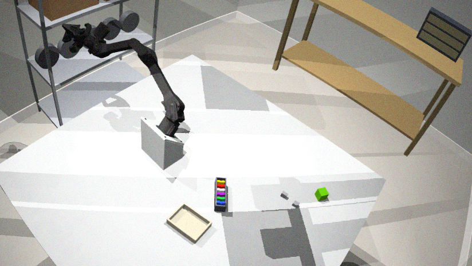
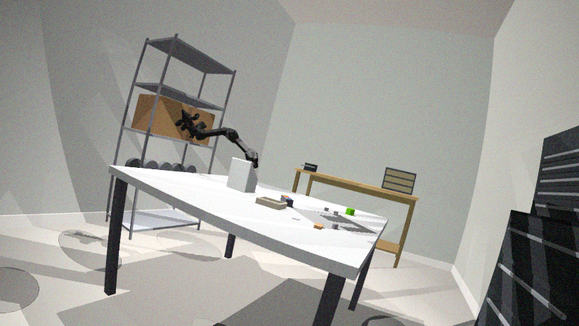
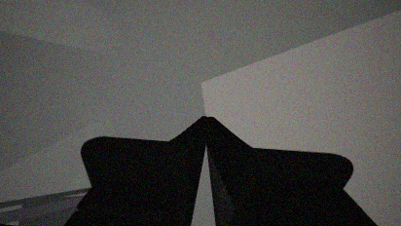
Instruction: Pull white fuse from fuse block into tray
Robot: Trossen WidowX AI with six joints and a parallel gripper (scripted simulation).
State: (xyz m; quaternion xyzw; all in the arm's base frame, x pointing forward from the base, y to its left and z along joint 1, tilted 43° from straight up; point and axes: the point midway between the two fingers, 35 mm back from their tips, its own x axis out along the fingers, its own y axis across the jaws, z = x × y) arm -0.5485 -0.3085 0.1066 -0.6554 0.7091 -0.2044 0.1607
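My gripper tip is now 86 cm short of the white fuse, 39 cm above it and 22 cm to the right of it. The rest, counted from my gripper tip: beige tray 89 cm ahead, 42 cm below, 4 cm to the left; red fuse 85 cm ahead, 39 cm below, 24 cm to the left; yellow fuse 83 cm ahead, 39 cm below, 25 cm to the left.
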